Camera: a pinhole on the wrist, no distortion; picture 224 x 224 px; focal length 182.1 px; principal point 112.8 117.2 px. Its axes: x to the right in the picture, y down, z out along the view. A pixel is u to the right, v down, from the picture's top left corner.
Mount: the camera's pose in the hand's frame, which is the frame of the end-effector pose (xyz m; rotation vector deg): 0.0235 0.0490 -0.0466 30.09 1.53 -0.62
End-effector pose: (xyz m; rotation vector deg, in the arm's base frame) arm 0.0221 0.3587 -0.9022 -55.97 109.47 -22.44
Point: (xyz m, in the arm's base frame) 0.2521 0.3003 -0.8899
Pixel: 81.4 79.6
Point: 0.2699 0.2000 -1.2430
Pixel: 216.6 192.8
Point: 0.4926 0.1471 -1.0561
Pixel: 142.1 112.2
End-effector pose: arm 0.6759 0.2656 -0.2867 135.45 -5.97 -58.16
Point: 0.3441 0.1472 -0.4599
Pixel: 56.9 177.7
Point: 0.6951 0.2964 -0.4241
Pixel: 191.9 29.5
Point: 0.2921 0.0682 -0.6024
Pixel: 95.3 183.4
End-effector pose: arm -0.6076 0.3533 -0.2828 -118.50 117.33 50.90
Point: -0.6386 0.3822 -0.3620
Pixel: 95.0 150.7
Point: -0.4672 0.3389 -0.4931
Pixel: 161.3 30.0
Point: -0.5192 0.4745 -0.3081
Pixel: outside the picture
